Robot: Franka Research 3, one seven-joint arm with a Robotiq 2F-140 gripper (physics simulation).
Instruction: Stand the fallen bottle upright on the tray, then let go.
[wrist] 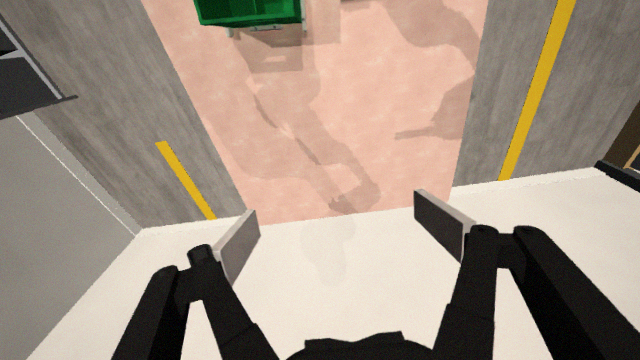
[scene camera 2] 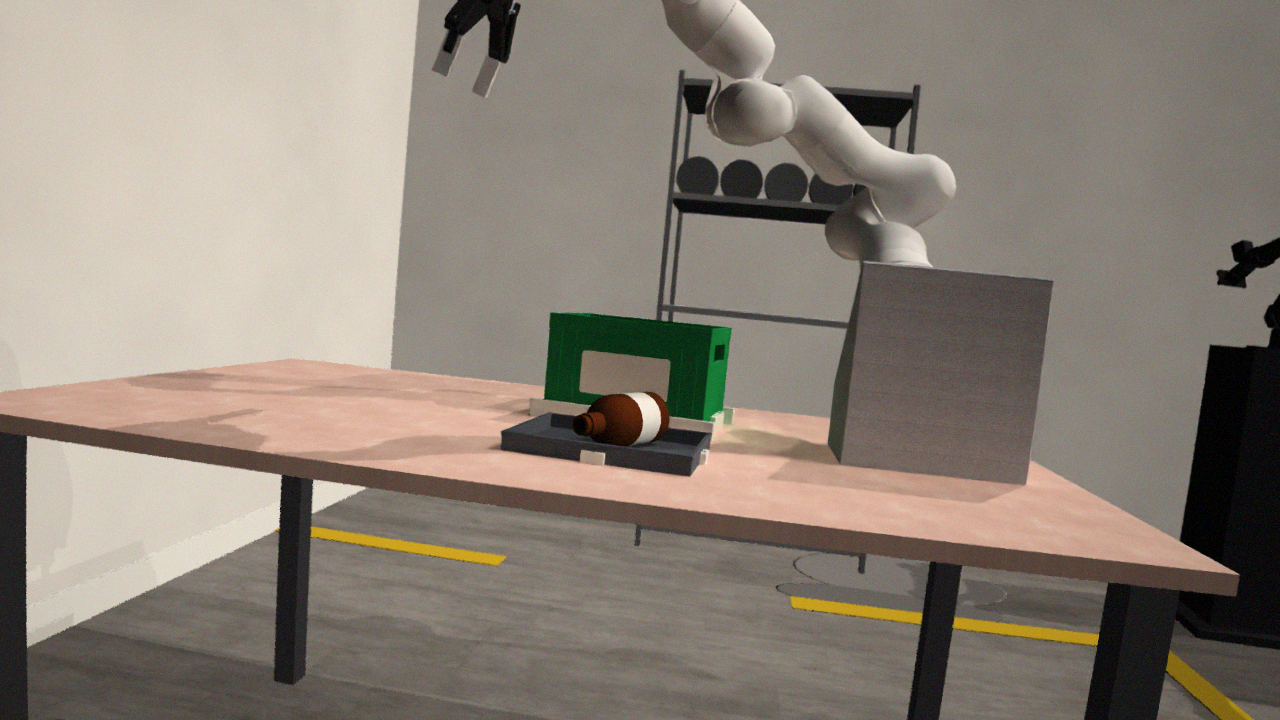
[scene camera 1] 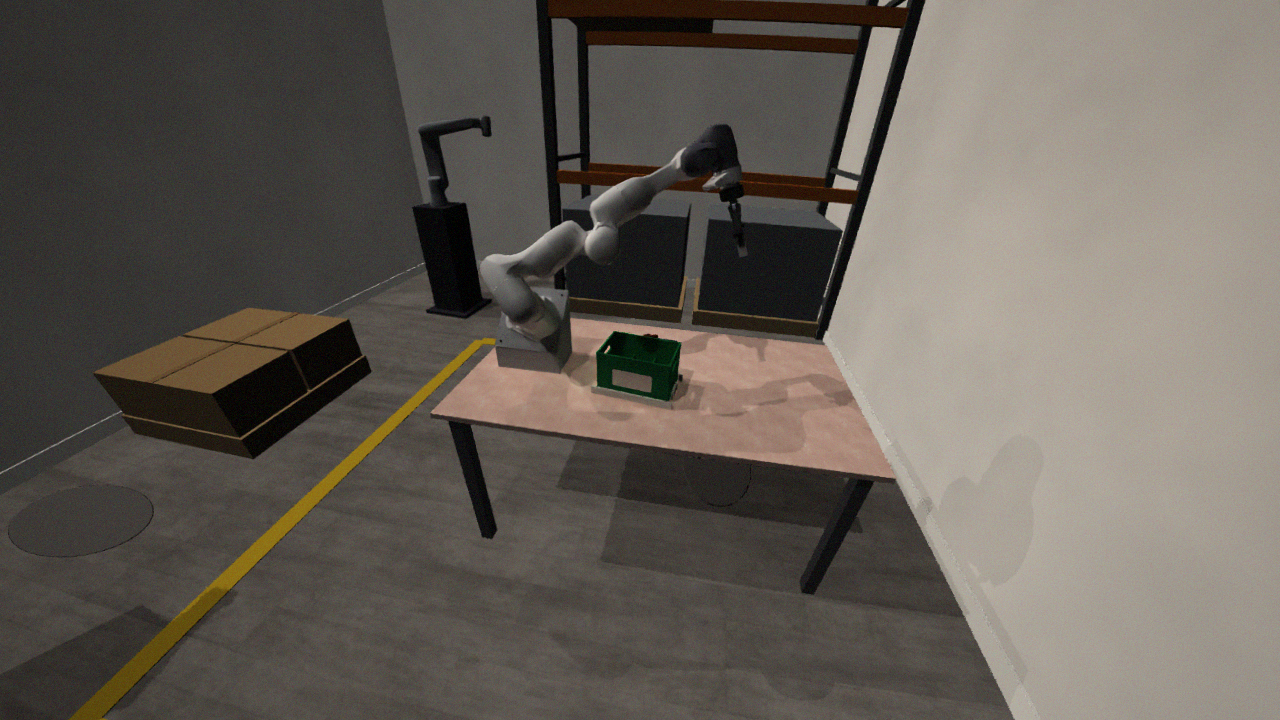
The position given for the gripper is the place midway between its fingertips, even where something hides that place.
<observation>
In view: the gripper (scene camera 2: 460,85) and a brown bottle (scene camera 2: 626,419).
The gripper is seen too in the wrist view (wrist: 334,213) and in scene camera 1 (scene camera 1: 743,251). The wrist view misses the brown bottle: it is out of frame.
</observation>
